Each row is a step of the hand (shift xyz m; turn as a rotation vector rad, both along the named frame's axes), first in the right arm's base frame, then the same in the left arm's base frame.
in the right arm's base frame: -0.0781 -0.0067 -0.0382 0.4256 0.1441 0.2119
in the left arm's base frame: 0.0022 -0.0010 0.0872 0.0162 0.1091 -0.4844
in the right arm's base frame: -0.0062 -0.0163 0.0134 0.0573 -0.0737 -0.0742
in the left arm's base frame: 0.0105 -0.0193 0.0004 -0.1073 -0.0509 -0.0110
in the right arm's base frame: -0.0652 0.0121 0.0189 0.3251 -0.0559 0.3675
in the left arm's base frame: 0.0493 0.0041 0.0480 0.1489 -0.1270 -0.4534
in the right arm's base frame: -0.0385 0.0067 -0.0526 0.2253 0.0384 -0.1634
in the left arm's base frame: -0.0254 0.0173 0.0579 -0.2354 0.0872 -0.1261
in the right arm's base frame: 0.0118 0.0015 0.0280 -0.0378 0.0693 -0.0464
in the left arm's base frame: 0.0187 -0.0047 -0.0235 -0.0057 0.0765 0.0499
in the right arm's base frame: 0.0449 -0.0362 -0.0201 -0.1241 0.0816 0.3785
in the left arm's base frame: -0.0466 -0.0281 -0.0278 0.3999 -0.0177 -0.0714
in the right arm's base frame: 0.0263 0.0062 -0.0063 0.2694 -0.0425 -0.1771
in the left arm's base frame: -0.0162 0.0088 -0.0208 -0.2866 0.0142 -0.1530
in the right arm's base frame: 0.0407 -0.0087 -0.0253 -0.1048 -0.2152 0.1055
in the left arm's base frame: -0.0426 -0.0004 -0.0236 0.0884 -0.2390 0.0591
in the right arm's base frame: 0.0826 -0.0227 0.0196 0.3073 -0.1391 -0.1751
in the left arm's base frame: -0.0271 -0.0228 -0.0804 -0.3252 -0.0781 -0.1805
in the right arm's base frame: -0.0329 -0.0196 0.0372 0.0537 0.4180 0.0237
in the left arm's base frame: 0.0425 -0.0295 0.0132 0.0931 0.4021 -0.0882
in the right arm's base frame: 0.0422 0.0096 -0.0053 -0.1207 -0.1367 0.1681
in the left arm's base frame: -0.0219 0.0126 -0.0355 0.1676 -0.1787 0.0385
